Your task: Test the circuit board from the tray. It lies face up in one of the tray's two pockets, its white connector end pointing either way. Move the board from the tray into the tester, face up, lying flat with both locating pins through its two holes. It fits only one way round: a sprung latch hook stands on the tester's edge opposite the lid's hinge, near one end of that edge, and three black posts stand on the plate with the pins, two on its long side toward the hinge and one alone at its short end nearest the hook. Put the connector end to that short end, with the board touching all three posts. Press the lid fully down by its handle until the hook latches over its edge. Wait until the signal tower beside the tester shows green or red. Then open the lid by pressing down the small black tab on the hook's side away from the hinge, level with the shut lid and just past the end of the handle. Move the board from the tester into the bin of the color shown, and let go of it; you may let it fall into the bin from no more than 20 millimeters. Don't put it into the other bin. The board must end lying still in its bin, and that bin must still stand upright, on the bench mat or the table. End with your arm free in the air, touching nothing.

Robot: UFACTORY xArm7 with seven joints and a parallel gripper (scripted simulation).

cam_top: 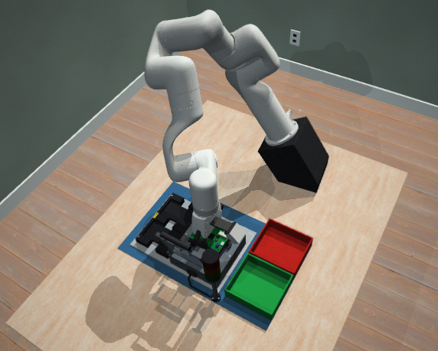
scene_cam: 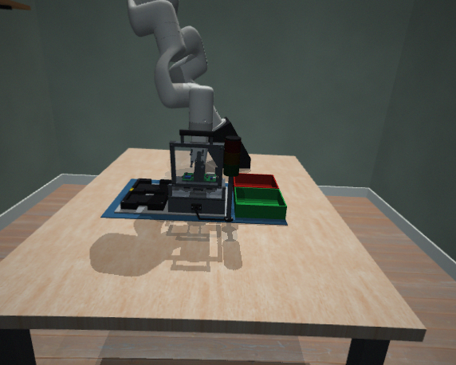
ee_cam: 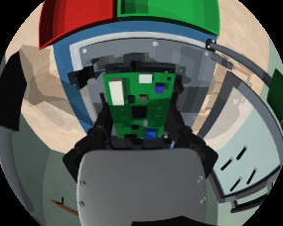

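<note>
Right now the green circuit board is right at my hand. The rest, counted from my hand: clear lid (120 mm ahead, 90 mm above, 20 mm to the right); tester plate (20 mm below, 10 mm ahead); green bin (190 mm to the left, 80 mm below, 70 mm ahead).
</note>
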